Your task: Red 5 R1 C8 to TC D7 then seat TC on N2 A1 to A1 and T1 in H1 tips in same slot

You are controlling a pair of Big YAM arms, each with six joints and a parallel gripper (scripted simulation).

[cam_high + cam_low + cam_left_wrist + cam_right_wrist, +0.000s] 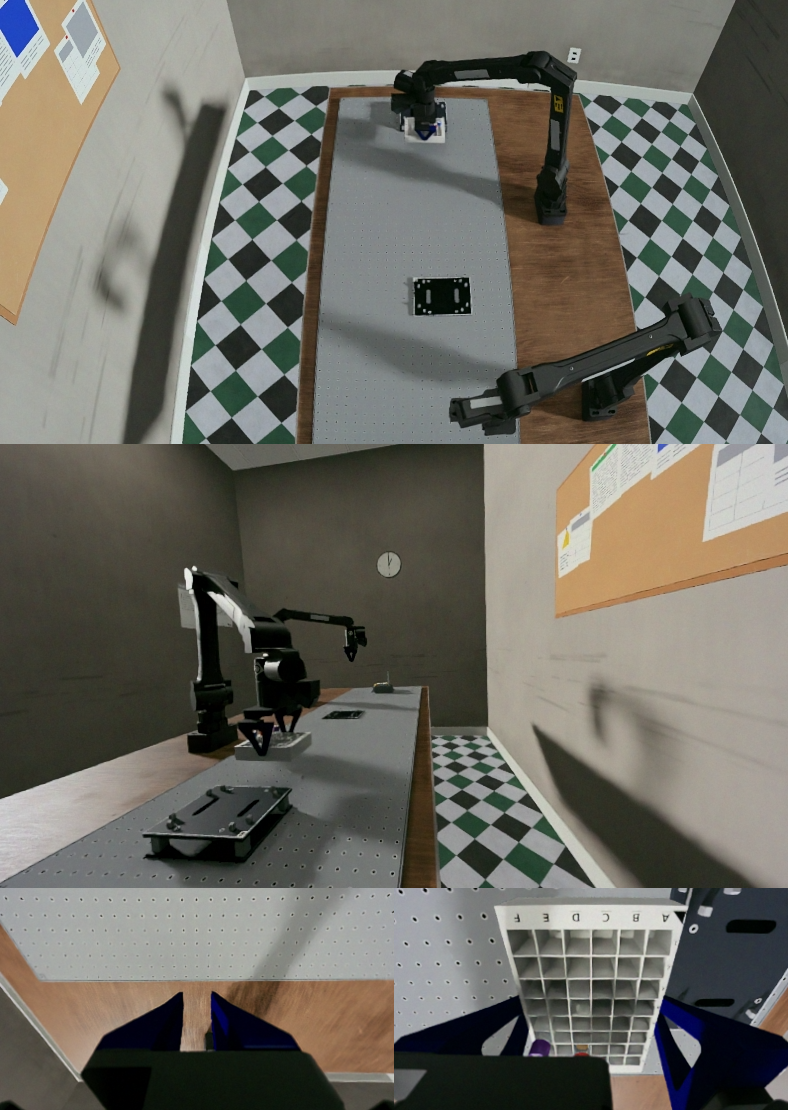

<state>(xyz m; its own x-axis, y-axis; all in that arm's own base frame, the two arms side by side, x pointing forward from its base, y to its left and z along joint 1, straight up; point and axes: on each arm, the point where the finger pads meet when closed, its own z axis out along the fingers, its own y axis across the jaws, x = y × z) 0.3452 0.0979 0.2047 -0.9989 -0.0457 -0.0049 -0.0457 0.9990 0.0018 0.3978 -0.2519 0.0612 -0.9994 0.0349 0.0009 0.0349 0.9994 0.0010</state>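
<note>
The black raised nest is 13 cm to the right of my right hand, 6 cm below it and 2 cm behind it. Round my right hand: white well rack: right at my right hand.
</note>
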